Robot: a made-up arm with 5 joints.
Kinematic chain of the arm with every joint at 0, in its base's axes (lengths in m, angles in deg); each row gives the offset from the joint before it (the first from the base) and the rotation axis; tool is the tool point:
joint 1: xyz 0 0 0.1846 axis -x
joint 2: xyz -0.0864 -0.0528 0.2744 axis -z
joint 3: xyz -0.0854 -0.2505 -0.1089 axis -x
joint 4: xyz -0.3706 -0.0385 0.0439 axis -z
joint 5: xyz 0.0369 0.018 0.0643 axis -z
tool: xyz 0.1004 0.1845 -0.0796
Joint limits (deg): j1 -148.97..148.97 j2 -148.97..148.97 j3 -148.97..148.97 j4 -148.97..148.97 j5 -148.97..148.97
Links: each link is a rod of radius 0.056 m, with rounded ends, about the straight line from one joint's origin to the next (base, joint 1, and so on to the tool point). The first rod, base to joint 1, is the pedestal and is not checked.
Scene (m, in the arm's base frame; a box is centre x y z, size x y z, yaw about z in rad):
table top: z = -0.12
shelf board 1: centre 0 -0.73 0.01 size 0.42 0.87 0.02 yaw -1.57
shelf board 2: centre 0 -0.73 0.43 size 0.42 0.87 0.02 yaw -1.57
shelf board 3: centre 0 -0.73 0.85 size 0.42 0.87 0.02 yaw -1.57
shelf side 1: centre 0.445 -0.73 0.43 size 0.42 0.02 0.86 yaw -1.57
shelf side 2: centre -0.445 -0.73 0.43 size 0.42 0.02 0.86 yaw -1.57
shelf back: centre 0 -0.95 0.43 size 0.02 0.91 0.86 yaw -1.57
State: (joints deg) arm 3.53 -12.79 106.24 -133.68 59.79
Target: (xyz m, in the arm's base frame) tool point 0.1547 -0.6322 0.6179
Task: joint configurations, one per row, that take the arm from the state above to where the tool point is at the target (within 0.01 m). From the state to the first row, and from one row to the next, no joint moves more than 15 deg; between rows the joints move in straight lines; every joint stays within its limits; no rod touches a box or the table.
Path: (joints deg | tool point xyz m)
1: 16.23 -10.03 106.62 -136.74 65.57 | -0.6688 -0.3933 0.3349
2: 28.93 -7.26 107.00 -139.80 71.35 | -0.6788 -0.3288 0.4008
3: 41.63 -4.50 107.38 -142.85 77.13 | -0.6869 -0.2553 0.4468
4: 54.33 -1.74 107.76 -145.91 82.91 | -0.6935 -0.1781 0.4722
5: 67.03 1.03 108.14 -148.97 88.69 | -0.6985 -0.1025 0.4777
6: 60.71 -12.18 107.83 -148.97 81.84 | -0.6447 -0.1870 0.5867
7: 54.38 -25.39 107.53 -148.97 74.99 | -0.5602 -0.2872 0.6706
8: 48.06 -38.59 107.23 -148.97 68.14 | -0.4481 -0.3925 0.7226
9: 41.73 -51.80 106.92 -148.97 61.29 | -0.3132 -0.4911 0.7398
10: 35.41 -65.01 106.62 -148.97 54.43 | -0.1621 -0.5706 0.7238
11: 29.08 -78.21 106.32 -148.97 47.58 | -0.0031 -0.6202 0.6800
12: 22.76 -91.42 106.02 -148.97 40.73 | 0.1547 -0.6322 0.6179

